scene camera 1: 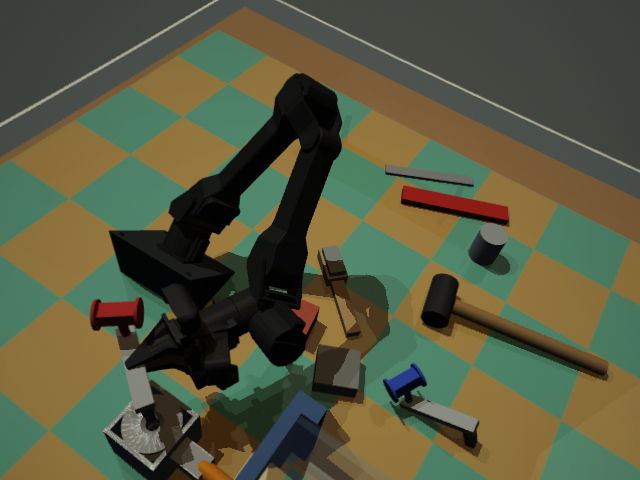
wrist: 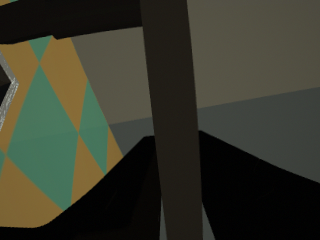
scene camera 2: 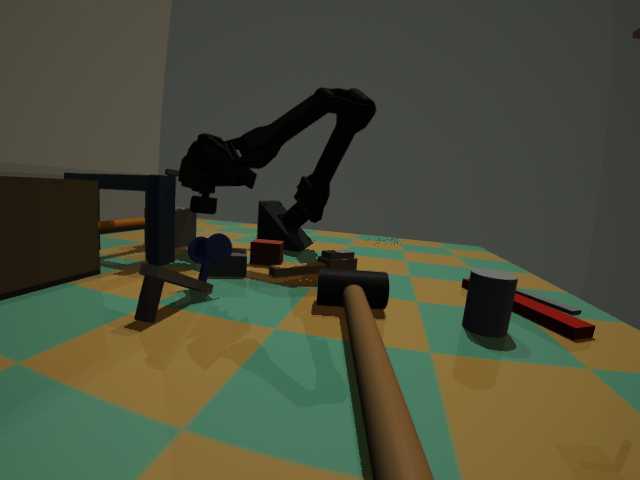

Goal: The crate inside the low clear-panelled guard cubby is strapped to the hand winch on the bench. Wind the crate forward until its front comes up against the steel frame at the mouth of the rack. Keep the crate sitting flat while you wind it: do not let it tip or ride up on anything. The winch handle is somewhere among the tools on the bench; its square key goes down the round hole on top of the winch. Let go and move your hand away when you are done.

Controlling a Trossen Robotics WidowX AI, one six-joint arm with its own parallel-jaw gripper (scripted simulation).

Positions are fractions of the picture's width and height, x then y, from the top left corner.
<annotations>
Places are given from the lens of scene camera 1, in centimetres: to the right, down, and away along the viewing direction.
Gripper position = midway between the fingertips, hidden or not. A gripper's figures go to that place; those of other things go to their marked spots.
my gripper (scene camera 1: 0.20, 0.77): -25, 17, 73
grey block (scene camera 1: 0.53, 0.78): 3, 22, 91
</annotations>
